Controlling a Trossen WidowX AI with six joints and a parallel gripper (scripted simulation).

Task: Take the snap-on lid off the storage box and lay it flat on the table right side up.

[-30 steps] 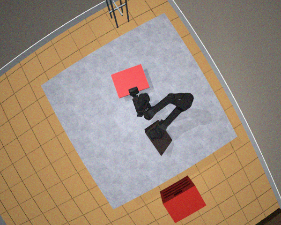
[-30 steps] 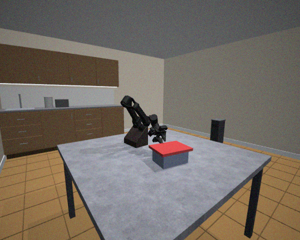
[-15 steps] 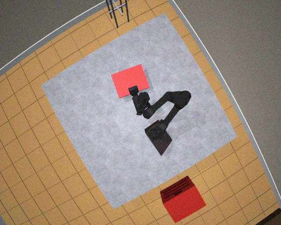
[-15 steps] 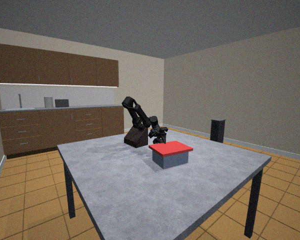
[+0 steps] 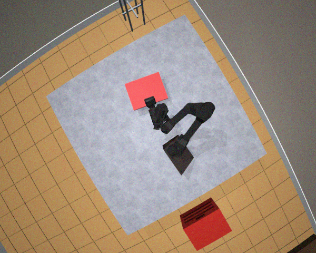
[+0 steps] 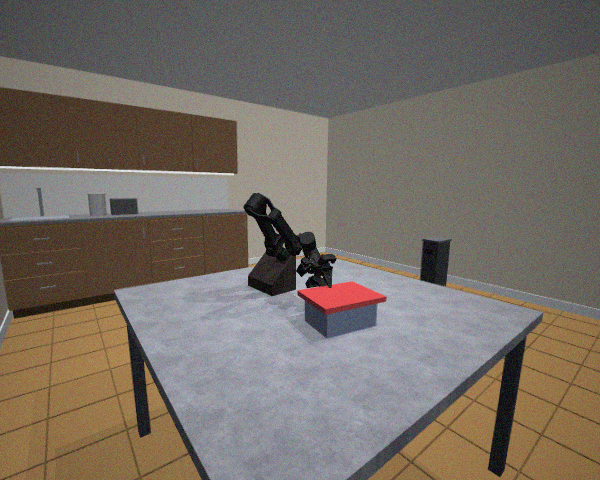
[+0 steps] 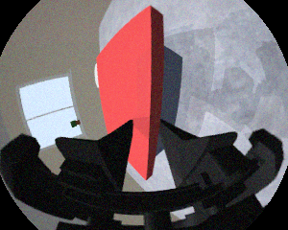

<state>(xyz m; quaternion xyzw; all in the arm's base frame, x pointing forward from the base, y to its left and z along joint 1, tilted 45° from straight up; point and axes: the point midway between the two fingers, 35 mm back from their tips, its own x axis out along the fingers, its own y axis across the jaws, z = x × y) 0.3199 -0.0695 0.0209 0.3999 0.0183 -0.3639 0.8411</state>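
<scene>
Now: gripper tip 7 cm short of the red lid, 2 cm to the left of it and 1 cm below it. From my gripper tip the other things lie so: storage box: 7 cm ahead, 5 cm below, 2 cm to the right.
</scene>
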